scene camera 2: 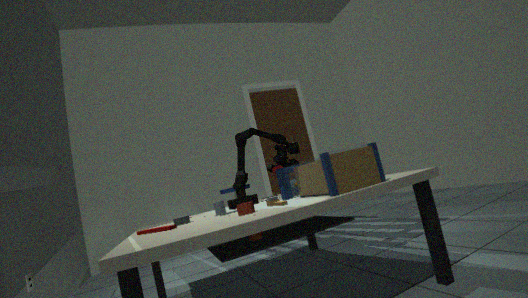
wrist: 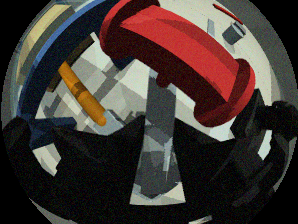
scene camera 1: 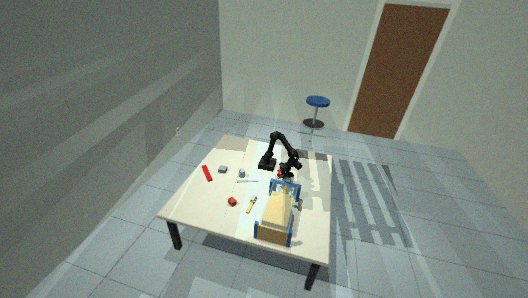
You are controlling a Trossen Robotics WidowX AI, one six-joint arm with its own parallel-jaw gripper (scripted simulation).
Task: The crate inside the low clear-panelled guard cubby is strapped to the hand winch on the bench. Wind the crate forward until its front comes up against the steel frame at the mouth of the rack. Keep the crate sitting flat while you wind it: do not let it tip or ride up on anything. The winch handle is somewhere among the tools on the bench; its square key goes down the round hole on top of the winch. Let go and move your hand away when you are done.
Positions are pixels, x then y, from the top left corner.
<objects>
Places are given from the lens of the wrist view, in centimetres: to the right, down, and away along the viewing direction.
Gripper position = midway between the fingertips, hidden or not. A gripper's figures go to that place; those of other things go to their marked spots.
gripper (wrist: 158,120): 1, 1, 10
red handle grip (wrist: 193,61): 1, -2, 3
</objects>
